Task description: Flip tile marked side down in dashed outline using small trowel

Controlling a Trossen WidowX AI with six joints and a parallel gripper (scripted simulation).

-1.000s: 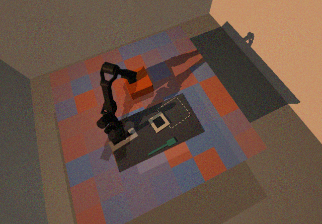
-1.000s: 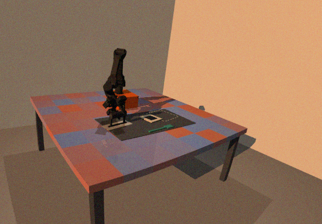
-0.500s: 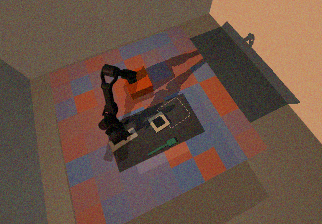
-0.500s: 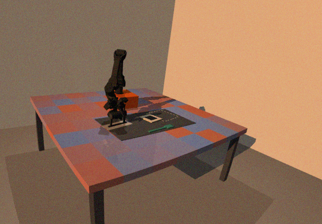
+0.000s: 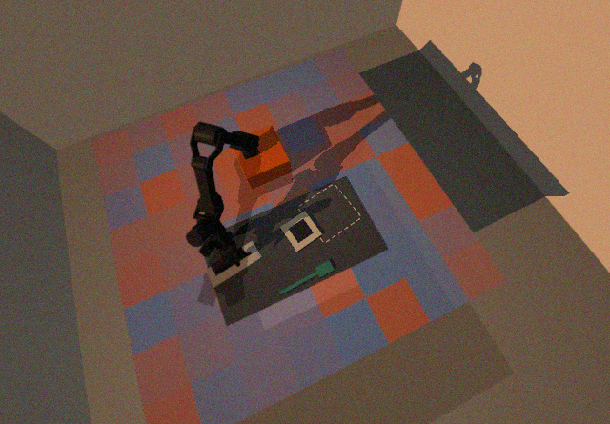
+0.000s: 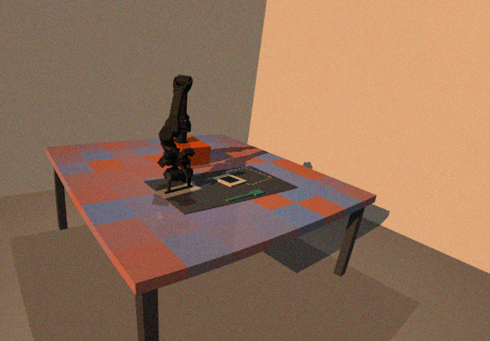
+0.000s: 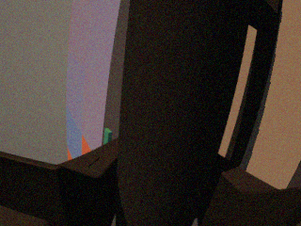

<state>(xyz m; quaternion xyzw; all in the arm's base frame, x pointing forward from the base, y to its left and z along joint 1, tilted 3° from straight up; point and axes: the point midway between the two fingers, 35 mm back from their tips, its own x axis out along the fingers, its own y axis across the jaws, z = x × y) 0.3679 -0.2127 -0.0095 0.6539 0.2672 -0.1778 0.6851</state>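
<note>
Now: gripper tip 1 cm short of the dark mat, 20 cm to the right of it and 7 cm above it. Round my gripper tip: tile: 2 cm behind, 26 cm to the left, 4 cm below; then trowel: 15 cm ahead, 22 cm to the left, 4 cm below.
</note>
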